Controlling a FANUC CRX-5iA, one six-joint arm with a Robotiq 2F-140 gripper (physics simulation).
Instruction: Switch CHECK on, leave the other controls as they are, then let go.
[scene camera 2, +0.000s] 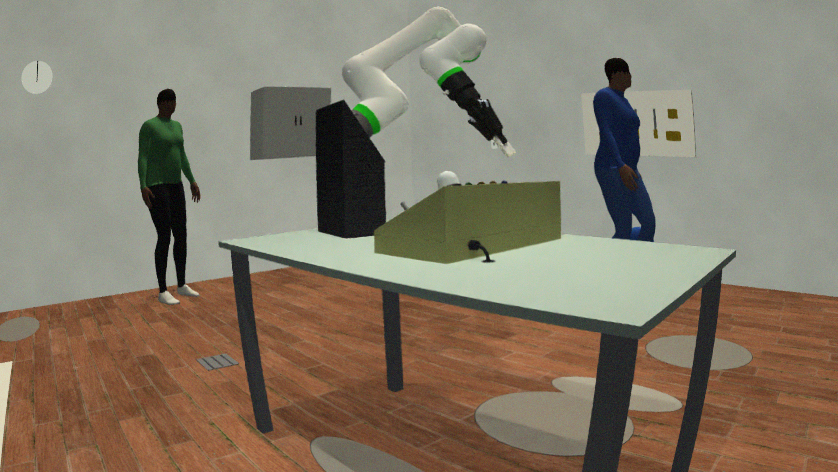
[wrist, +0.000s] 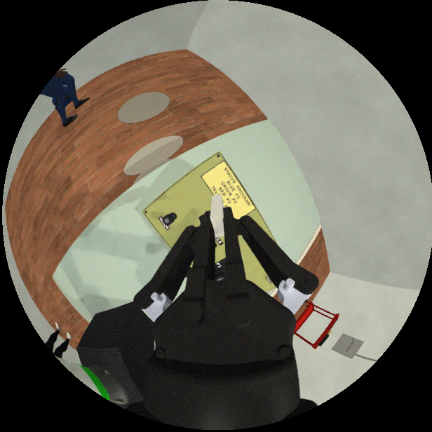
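Observation:
The olive control box stands on the table. A yellow label with a status program list lies on its panel in the wrist view. A black knob sits near the panel's corner. No control marked CHECK can be read; my gripper hides much of the panel. A white dome and a tilted lever show on the box in the scene view. My gripper is shut and empty, its pale fingertips above the box and apart from it.
The pale green table carries the box and the arm's black pedestal. A black cable comes out of the box's side. A person in blue and a person in green stand beyond the table.

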